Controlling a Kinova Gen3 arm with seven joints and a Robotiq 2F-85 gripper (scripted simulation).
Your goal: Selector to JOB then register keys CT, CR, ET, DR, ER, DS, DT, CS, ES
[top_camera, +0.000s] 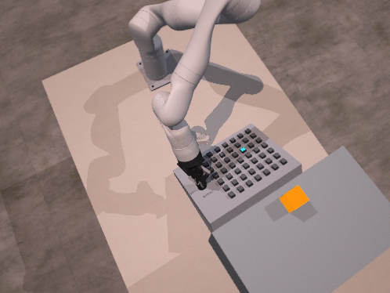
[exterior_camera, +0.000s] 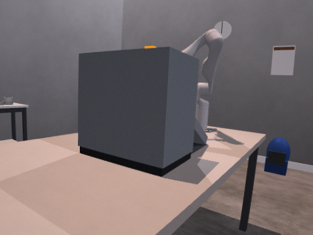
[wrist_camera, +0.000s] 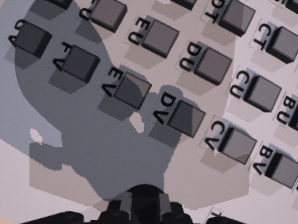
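My hand is 10 mm short of the black selector knob and 10 mm above it. Also, from my hand: sloped keypad panel: 110 mm to the left, 60 mm below, 20 mm ahead.
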